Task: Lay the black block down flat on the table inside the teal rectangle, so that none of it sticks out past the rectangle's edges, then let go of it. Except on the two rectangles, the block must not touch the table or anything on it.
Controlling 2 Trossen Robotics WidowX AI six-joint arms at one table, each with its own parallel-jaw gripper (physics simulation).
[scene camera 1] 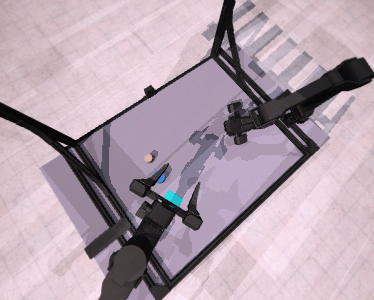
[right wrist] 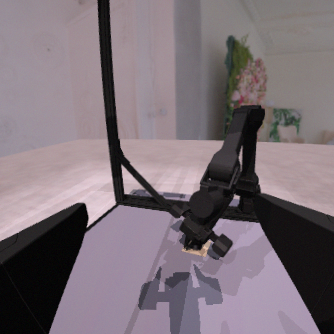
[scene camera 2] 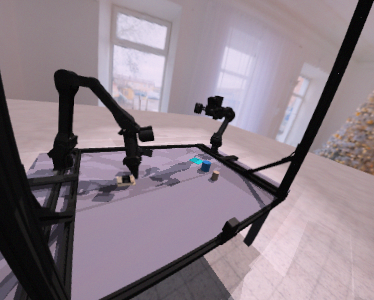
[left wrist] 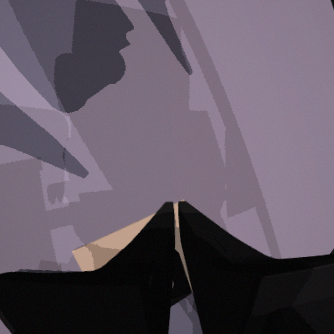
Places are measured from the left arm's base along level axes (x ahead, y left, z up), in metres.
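Where they show: left gripper, between the fingertips: point(right wrist: 185, 247) point(scene camera 2: 136, 178) point(left wrist: 175, 208); right gripper, between the fingertips: point(scene camera 1: 184, 172) point(right wrist: 172, 206) point(scene camera 2: 202, 109); left arm's base, origin of its link: point(scene camera 1: 288, 120) point(right wrist: 245, 208) point(scene camera 2: 63, 166); right arm's base, origin of its link: point(scene camera 2: 213, 151).
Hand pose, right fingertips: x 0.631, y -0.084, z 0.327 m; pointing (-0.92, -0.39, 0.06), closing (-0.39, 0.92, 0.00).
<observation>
Each offset is from my right fingertips to the top centre of the thing. "pt": to the spot under its first point.
The black block {0.387 m back, 0.062 m right, 0.327 m down} point(scene camera 2: 125, 178) lies on a tan rectangle {pt 0.409 m back, 0.085 m right, 0.345 m down} point(scene camera 2: 121, 184) point(left wrist: 112, 242) point(right wrist: 199, 252) at the left end of the table. My left gripper point(scene camera 2: 134, 174) point(left wrist: 175, 208) point(right wrist: 185, 247) point(scene camera 1: 230, 126) points down at that rectangle, right beside the block, with its fingers shut together and only a thin slit between them. In the left wrist view the fingers hide the block. The teal rectangle {pt 0.065 m ahead, 0.043 m left, 0.345 m down} point(scene camera 1: 174, 197) point(scene camera 2: 196, 161) lies at the far end. My right gripper point(scene camera 1: 181, 178) point(scene camera 2: 208, 105) point(right wrist: 172, 206) hangs wide open and empty high above it.
A blue cylinder {0.068 m ahead, 0.067 m right, 0.294 m down} point(scene camera 1: 161, 178) point(scene camera 2: 206, 166) stands beside the teal rectangle, and a small tan cylinder {0.059 m ahead, 0.165 m right, 0.305 m down} point(scene camera 1: 149, 158) point(scene camera 2: 215, 175) stands a little farther on. A black frame point(scene camera 1: 227, 38) point(scene camera 2: 305, 143) runs around the table with upright posts at its corners.
</observation>
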